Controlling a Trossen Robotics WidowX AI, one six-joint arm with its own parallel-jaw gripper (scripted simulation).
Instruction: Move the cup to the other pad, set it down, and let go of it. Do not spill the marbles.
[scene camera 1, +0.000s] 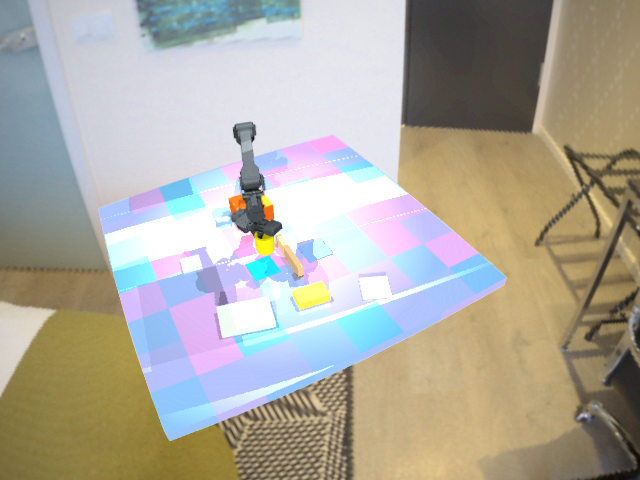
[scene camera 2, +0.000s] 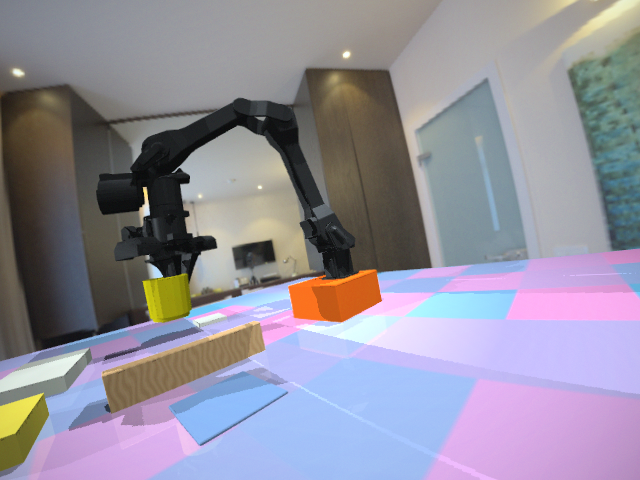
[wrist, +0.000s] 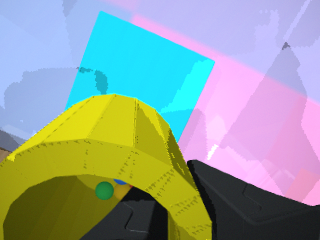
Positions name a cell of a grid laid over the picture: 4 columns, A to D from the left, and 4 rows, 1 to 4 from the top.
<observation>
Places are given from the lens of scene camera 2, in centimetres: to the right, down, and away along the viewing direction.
my gripper (scene camera 2: B3): -24, 10, 45
yellow cup (scene camera 2: B3): -23, 9, 39
wooden bar (scene camera 2: A4): -24, 18, 29
light blue pad (scene camera 2: B4): -12, 18, 25
The marked spots on the yellow cup and the light blue pad are 20 cm apart.
</observation>
